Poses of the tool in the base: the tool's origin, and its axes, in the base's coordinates. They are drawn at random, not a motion.
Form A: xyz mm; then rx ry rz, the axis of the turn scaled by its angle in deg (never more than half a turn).
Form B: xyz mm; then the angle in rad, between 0 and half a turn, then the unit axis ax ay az. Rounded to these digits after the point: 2 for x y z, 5 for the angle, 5 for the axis.
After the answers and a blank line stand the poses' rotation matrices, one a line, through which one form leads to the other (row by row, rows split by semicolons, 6 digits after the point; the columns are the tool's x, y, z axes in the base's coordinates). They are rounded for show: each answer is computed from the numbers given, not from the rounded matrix.
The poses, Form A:
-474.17, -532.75, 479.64, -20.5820, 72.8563, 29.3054
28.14, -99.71, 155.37, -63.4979, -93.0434, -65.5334
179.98, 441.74, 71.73, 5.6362, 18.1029, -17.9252
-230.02, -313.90, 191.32, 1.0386, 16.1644, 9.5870
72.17, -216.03, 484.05, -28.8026, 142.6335, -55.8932
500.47, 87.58, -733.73, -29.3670, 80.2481, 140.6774
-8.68, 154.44, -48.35, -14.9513, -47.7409, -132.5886
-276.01, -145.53, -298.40, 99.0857, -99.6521, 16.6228
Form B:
-474.17, -532.75, 479.64, 1.41689, -0.25353, 0.89745, 0.36099
28.14, -99.71, 155.37, 2.27454, -0.48724, -0.71395, -0.50286
179.98, 441.74, 71.73, 0.45539, 0.21601, 0.69381, -0.68700
-230.02, -313.90, 191.32, 0.32851, 0.05518, 0.85879, 0.50934
72.17, -216.03, 484.05, 2.72058, -0.18478, 0.91503, -0.35857
500.47, 87.58, -733.73, 2.87277, -0.17842, 0.48754, 0.85468
-8.68, 154.44, -48.35, 2.47335, -0.10550, -0.33689, -0.93562
-276.01, -145.53, -298.40, 2.46980, 0.70021, -0.70421, 0.11747

0.207725 -0.549368 0.809349; 0.164069 0.835243 0.524834; -0.964330 0.023768 0.263635
-0.256054 0.956356 -0.140780; 0.189570 0.192486 0.962815; 0.947892 0.219845 -0.230583
0.902844 0.317426 0.290024; -0.286878 0.947146 -0.143581; -0.320271 0.046430 0.946188
0.946687 -0.161797 0.278578; 0.166865 0.985964 0.005589; -0.275572 0.041194 0.960397
-0.847374 -0.176848 0.500681; -0.469930 0.688779 -0.552041; -0.247231 -0.703071 -0.666760
-0.901561 -0.397849 -0.170010; 0.056154 -0.497227 0.865801; -0.428992 0.771026 0.470621
-0.765045 0.643154 -0.032545; -0.516272 -0.582340 0.627967; 0.384928 0.497225 0.777559
0.091336 -0.952151 -0.291662; -0.805929 0.101357 -0.583271; 0.584924 0.288332 -0.758108

